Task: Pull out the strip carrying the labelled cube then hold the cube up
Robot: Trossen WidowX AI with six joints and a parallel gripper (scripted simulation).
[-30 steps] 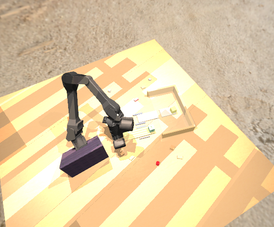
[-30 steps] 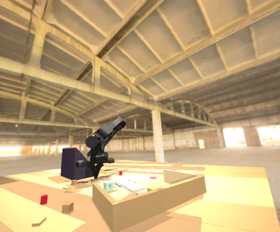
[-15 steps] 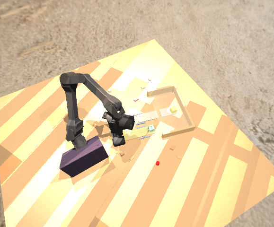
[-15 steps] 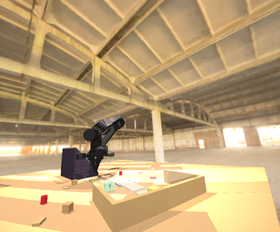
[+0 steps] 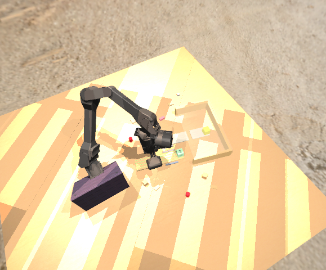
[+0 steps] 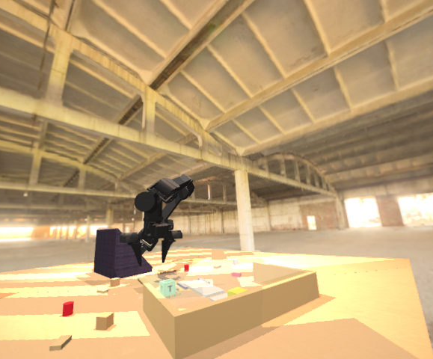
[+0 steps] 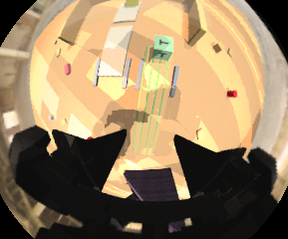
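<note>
The grey strip is 17 cm ahead of my gripper tip, 4 cm to the left of it and 5 cm below it.
</note>
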